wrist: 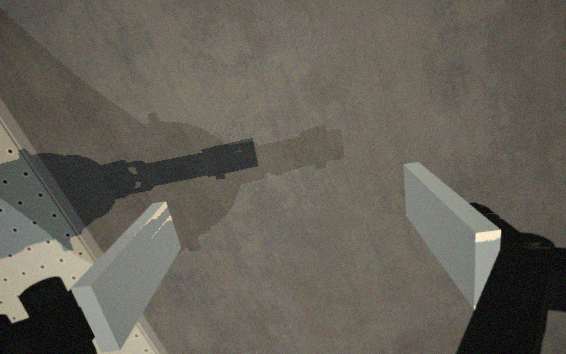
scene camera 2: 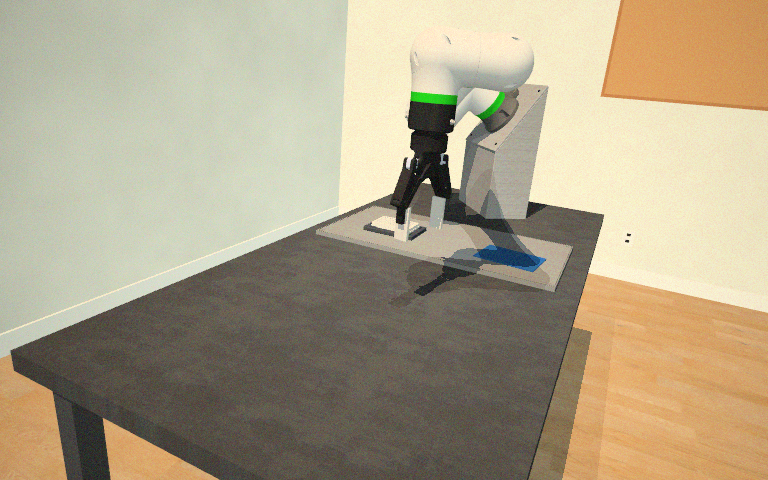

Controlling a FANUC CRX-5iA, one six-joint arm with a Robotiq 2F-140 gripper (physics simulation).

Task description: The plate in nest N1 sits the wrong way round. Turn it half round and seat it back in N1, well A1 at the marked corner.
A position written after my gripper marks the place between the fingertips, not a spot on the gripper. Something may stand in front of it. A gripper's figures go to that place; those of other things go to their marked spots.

Labels:
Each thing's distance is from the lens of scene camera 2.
my gripper (scene camera 2: 419, 233): 1.07 m
blue rectangle (scene camera 2: 508, 257): 1.43 m

